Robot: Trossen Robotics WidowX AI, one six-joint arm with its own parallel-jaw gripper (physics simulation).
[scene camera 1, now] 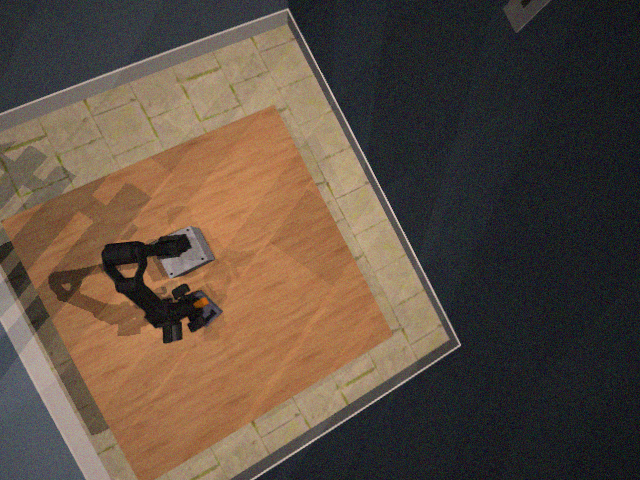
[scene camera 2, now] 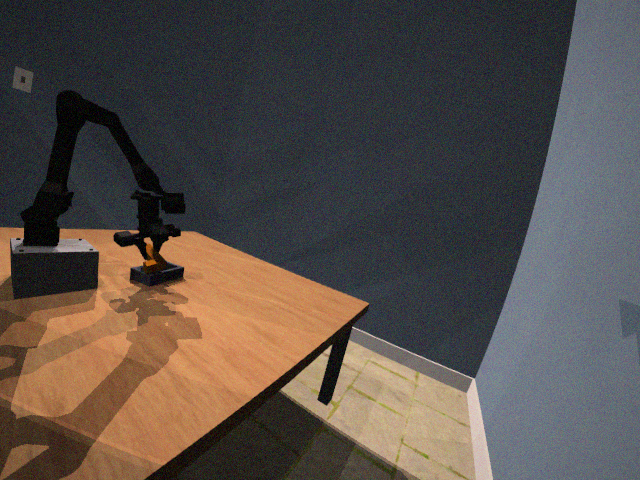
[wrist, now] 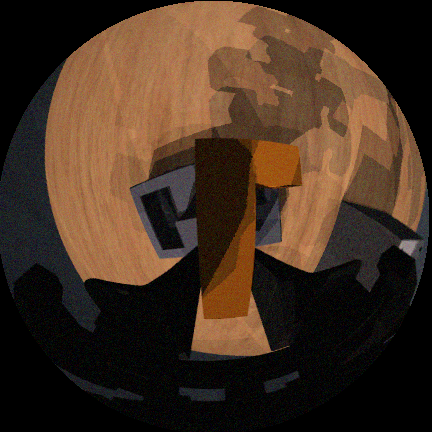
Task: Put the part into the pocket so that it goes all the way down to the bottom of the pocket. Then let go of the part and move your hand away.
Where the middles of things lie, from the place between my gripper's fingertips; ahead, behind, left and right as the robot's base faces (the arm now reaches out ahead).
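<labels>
There is the grey pocket block (scene camera 2: 173, 271), and my hand is 20 mm to the left of it, 20 mm short of it and 50 mm above it.
</labels>
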